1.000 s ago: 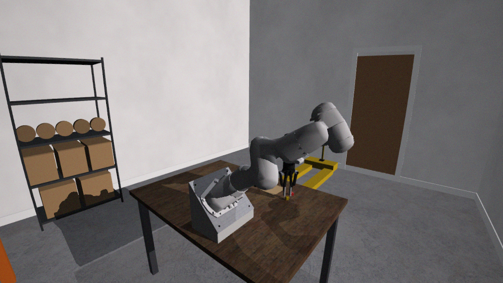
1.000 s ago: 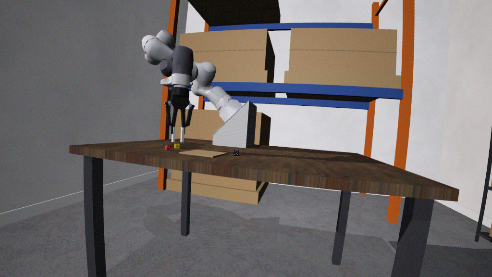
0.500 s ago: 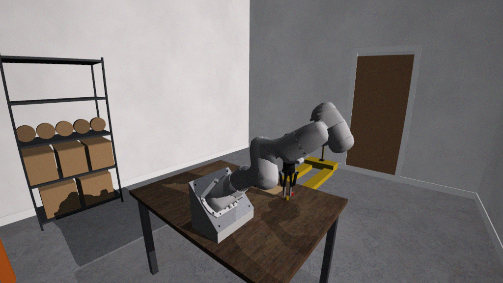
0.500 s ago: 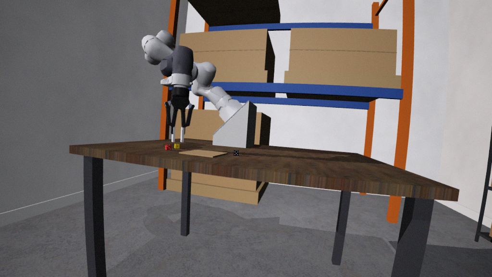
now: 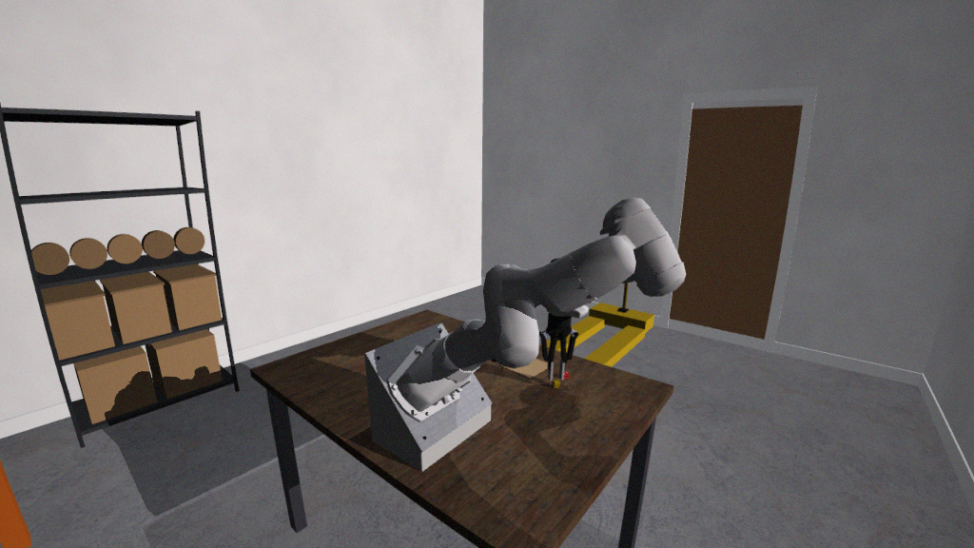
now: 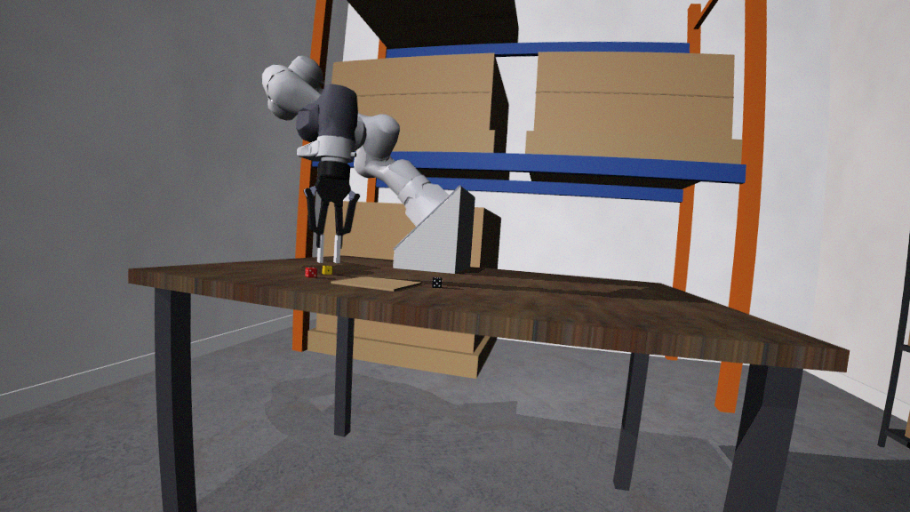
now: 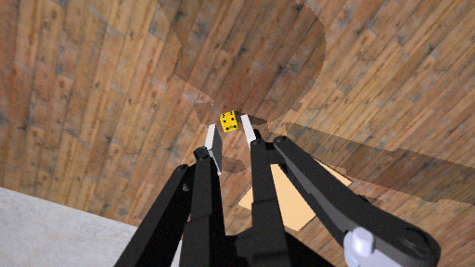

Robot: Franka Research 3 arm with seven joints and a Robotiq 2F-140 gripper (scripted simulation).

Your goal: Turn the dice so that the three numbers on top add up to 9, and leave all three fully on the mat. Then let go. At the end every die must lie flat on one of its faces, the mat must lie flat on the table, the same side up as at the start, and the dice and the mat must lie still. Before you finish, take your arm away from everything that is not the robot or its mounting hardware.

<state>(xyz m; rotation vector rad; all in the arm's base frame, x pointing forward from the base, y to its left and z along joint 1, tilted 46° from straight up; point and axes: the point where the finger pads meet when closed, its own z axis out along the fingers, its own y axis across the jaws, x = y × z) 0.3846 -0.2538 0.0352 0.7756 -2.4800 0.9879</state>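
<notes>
The yellow die lies 50 mm below my hand. Round my hand: red die (70 mm ahead, 50 mm below, 10 mm to the right); then black die (270 mm to the left, 60 mm ahead, 50 mm below); then tan mat (150 mm to the left, 80 mm ahead, 60 mm below).
</notes>
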